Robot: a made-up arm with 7 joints. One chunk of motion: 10 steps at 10 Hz.
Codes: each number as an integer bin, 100 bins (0 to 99) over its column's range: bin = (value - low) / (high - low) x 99, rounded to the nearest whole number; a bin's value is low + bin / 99 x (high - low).
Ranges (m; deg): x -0.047..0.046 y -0.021..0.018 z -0.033..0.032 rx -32.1..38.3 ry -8.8..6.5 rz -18..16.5
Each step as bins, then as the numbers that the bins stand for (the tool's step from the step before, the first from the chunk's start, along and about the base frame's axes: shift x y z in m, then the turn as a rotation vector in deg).
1 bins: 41 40 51 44 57 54
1 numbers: -0.00848 -0.00524 0.00048 -0.811 0.009 0.818
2 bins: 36 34 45 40 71 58
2 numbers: -0.01318 -0.00761 -0.00345 -3.656 2.173 2.212
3 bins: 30 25 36 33 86 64
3 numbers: -0.01882 -0.01115 -0.00936 -8.633 4.491 4.303
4 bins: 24 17 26 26 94 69
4 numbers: -0.02445 -0.01430 -0.01593 -13.611 5.727 6.045
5 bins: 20 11 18 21 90 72
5 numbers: -0.02821 -0.01667 -0.02118 -17.167 5.109 7.091
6 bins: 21 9 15 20 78 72
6 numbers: -0.02727 -0.01745 -0.02315 -17.878 3.255 7.091
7 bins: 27 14 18 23 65 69
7 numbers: -0.02164 -0.01548 -0.02118 -15.744 1.245 6.045
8 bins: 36 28 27 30 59 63
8 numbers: -0.01318 -0.00997 -0.01527 -10.767 0.318 3.955
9 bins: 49 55 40 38 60 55
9 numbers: -0.00097 0.00067 -0.00674 -5.078 0.473 1.167
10 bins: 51 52 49 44 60 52
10 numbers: 0.00091 -0.00052 -0.00083 -0.811 0.473 0.121
